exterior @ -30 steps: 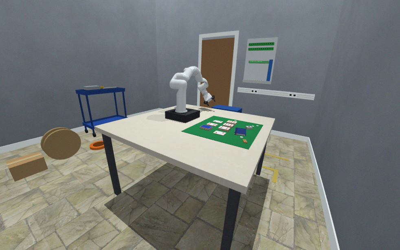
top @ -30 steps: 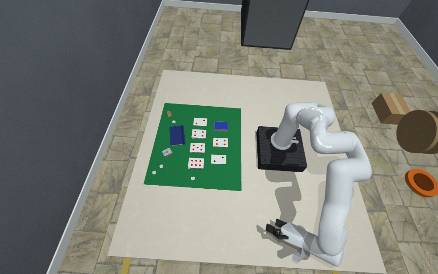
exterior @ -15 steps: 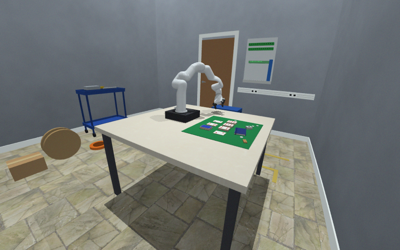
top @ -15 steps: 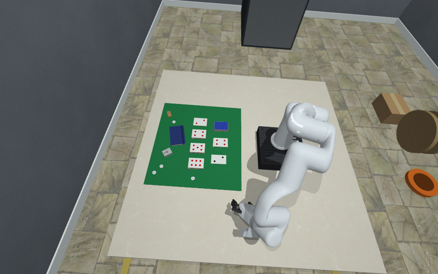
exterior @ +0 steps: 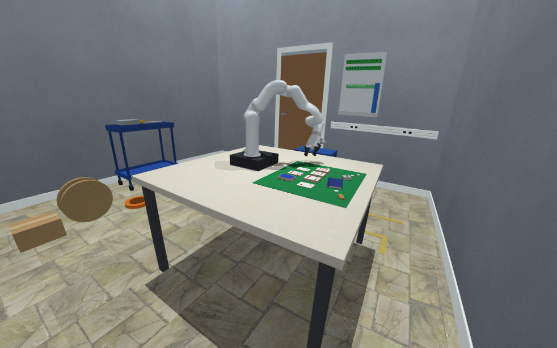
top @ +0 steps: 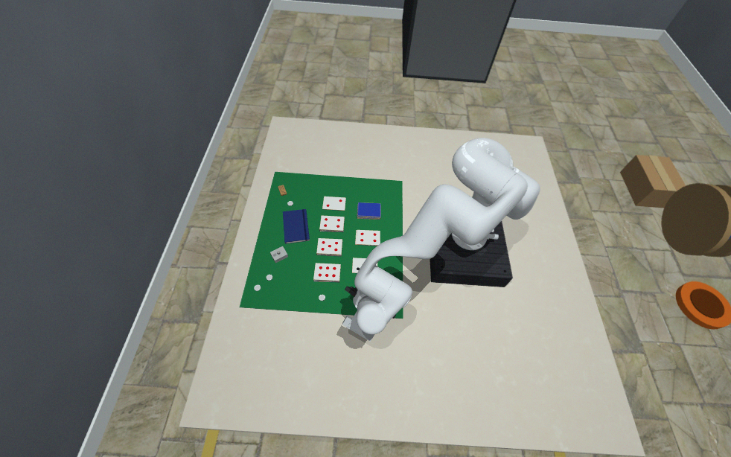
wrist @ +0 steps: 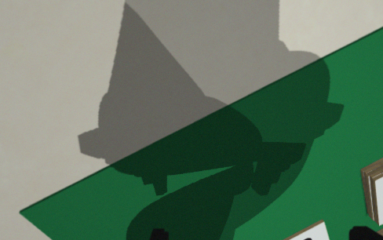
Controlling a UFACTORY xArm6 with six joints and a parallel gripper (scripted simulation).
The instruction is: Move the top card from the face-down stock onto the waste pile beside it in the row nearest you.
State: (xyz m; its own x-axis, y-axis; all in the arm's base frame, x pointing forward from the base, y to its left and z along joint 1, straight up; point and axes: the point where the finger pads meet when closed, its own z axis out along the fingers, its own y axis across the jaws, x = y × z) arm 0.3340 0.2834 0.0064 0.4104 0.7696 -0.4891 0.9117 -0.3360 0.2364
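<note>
My hand is 150 mm to the left of the black-pip card, 80 mm above it and 30 mm short of it. Round my hand: grey block: 340 mm ahead, 160 mm to the right, 60 mm below; then green mat: 260 mm to the right, 170 mm ahead, 90 mm below.
</note>
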